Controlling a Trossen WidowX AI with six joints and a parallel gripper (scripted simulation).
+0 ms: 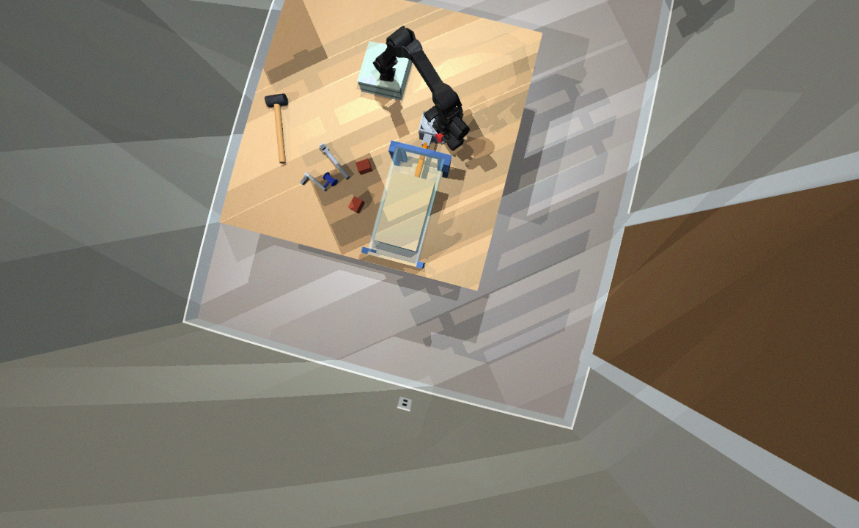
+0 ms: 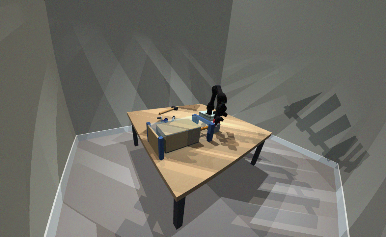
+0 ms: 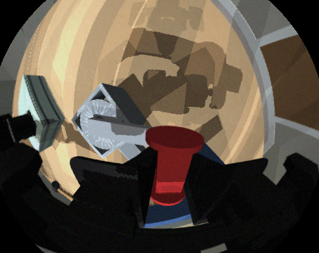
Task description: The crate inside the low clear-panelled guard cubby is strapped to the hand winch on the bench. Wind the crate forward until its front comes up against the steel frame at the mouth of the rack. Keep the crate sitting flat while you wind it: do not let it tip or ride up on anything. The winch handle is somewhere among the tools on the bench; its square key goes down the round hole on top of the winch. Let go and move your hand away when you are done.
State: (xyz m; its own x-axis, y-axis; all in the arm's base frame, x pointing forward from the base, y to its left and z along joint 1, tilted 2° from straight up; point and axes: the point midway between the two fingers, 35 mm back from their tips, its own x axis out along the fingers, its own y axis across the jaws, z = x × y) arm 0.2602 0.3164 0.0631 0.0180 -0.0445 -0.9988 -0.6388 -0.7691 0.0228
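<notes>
Right now the winch handle is 3 cm to the right of my gripper tip, 3 cm behind it and 1 cm below it. Round my gripper tip: orange strap (7 cm to the right, 5 cm below); red knob (2 cm above); blue steel frame (9 cm ahead, 8 cm to the right, 1 cm below).
</notes>
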